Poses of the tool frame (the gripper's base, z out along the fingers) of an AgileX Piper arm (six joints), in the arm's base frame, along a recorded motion.
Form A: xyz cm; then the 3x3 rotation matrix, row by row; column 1 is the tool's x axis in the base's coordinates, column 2 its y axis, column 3 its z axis. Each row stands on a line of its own.
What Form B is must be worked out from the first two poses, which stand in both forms.
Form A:
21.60 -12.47 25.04
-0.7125 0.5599 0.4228
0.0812 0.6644 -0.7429
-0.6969 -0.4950 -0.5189
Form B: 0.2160 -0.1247 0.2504 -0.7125 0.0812 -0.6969 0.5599 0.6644 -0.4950
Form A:
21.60 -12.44 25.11
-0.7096 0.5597 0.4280
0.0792 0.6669 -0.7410
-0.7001 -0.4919 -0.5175
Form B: 0.2160 -0.1244 0.2511 -0.7096 0.0792 -0.7001 0.5597 0.6669 -0.4919
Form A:
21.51 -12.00 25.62
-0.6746 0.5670 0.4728
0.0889 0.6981 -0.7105
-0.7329 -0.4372 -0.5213
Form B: 0.2151 -0.1200 0.2562 -0.6746 0.0889 -0.7329 0.5670 0.6981 -0.4372
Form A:
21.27 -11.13 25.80
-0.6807 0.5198 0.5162
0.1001 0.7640 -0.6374
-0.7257 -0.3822 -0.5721
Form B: 0.2127 -0.1113 0.2580 -0.6807 0.1001 -0.7257 0.5198 0.7640 -0.3822
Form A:
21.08 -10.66 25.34
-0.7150 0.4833 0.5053
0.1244 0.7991 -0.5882
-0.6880 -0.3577 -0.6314
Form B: 0.2108 -0.1066 0.2534 -0.7150 0.1244 -0.6880 0.4833 0.7991 -0.3577
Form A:
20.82 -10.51 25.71
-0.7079 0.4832 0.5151
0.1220 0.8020 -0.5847
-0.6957 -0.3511 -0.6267
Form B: 0.2082 -0.1051 0.2571 -0.7079 0.1220 -0.6957 0.4832 0.8020 -0.3511
